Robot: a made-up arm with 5 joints. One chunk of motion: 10 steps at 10 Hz.
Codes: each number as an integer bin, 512 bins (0 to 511) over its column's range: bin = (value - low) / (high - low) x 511, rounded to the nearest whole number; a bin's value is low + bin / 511 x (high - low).
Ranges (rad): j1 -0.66..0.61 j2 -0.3..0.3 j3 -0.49..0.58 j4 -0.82..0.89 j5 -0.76..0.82
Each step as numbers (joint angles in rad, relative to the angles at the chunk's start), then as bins.
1 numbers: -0.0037 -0.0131 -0.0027 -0.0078 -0.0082
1 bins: 264 244 233 243 243
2 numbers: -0.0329 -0.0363 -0.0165 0.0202 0.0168
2 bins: 252 225 226 251 251
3 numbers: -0.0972 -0.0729 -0.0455 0.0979 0.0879
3 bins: 226 193 212 274 274
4 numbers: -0.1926 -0.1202 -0.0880 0.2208 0.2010
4 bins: 188 153 192 311 311
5 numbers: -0.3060 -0.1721 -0.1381 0.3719 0.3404
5 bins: 142 109 168 356 356
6 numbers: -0.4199 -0.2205 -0.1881 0.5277 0.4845
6 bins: 97 68 144 403 402
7 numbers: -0.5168 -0.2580 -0.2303 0.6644 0.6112
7 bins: 58 36 124 444 443
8 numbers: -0.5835 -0.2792 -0.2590 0.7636 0.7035
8 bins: 31 18 110 473 473
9 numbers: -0.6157 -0.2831 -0.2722 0.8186 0.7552
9 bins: 18 14 104 490 490
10 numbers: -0.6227 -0.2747 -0.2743 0.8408 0.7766
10 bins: 15 22 103 496 497
